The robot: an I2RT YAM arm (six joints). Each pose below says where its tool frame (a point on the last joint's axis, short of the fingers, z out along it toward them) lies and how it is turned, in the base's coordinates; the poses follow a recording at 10 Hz.
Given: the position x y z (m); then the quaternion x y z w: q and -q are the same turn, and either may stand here.
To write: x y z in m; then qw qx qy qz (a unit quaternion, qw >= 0). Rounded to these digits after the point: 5 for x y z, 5 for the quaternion.
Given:
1: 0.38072 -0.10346 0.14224 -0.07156 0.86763 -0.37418 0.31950
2: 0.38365 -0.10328 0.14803 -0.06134 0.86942 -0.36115 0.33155
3: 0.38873 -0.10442 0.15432 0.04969 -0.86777 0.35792 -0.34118
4: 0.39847 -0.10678 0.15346 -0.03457 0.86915 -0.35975 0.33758
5: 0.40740 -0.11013 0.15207 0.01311 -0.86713 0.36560 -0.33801
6: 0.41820 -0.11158 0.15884 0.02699 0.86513 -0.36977 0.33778
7: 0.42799 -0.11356 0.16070 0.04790 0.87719 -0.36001 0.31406
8: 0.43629 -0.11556 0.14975 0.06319 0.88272 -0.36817 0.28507
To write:
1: 0.38072 -0.10346 0.14224 0.31950 -0.07156 0.86763 -0.37418
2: 0.38365 -0.10328 0.14803 0.33155 -0.06134 0.86942 -0.36115
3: 0.38873 -0.10442 0.15432 0.34118 -0.04969 0.86777 -0.35792
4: 0.39847 -0.10678 0.15346 0.33758 -0.03457 0.86915 -0.35975
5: 0.40740 -0.11013 0.15207 0.33801 -0.01311 0.86713 -0.36560
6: 0.41820 -0.11158 0.15884 0.33778 0.02699 0.86513 -0.36977
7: 0.42799 -0.11356 0.16070 0.31406 0.04790 0.87719 -0.36001
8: 0.43629 -0.11556 0.14975 0.28507 0.06319 0.88272 -0.36817
